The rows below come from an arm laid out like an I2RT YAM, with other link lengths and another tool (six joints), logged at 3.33 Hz.
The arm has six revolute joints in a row. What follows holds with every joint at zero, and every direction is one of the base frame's.
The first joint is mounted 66 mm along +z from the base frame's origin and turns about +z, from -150 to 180 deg.
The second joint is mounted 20.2 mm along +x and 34.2 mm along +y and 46 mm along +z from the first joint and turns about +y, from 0 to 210 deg.
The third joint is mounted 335.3 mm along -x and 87.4 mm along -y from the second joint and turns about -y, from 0 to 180 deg.
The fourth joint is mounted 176.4 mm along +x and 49.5 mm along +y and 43.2 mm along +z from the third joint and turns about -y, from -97 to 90 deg.
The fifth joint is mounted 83.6 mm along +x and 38.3 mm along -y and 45.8 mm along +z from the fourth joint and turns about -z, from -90 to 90 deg.
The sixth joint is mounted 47.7 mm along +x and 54.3 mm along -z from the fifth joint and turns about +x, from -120 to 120 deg.
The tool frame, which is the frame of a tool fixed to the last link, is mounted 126 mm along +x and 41 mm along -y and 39 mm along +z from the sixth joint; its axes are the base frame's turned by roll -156.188, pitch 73.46 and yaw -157.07 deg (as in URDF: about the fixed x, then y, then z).
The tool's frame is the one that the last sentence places.
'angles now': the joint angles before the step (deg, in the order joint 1, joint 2, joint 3, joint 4, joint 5, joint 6). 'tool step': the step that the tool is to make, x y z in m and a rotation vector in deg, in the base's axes. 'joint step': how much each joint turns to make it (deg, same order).
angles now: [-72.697 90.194 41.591 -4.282 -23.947 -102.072]
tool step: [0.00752 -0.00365 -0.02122 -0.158 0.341 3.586]
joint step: [0.012 4.980 -2.344 5.938 -1.823 -3.414]
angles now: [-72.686 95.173 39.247 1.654 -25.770 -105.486]
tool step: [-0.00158 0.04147 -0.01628 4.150 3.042 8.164]
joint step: [0.246 -0.472 -0.350 -8.913 -2.705 -8.566]
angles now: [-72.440 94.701 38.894 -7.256 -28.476 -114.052]
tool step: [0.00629 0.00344 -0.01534 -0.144 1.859 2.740]
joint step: [1.812 2.471 -1.270 2.425 1.211 -1.847]
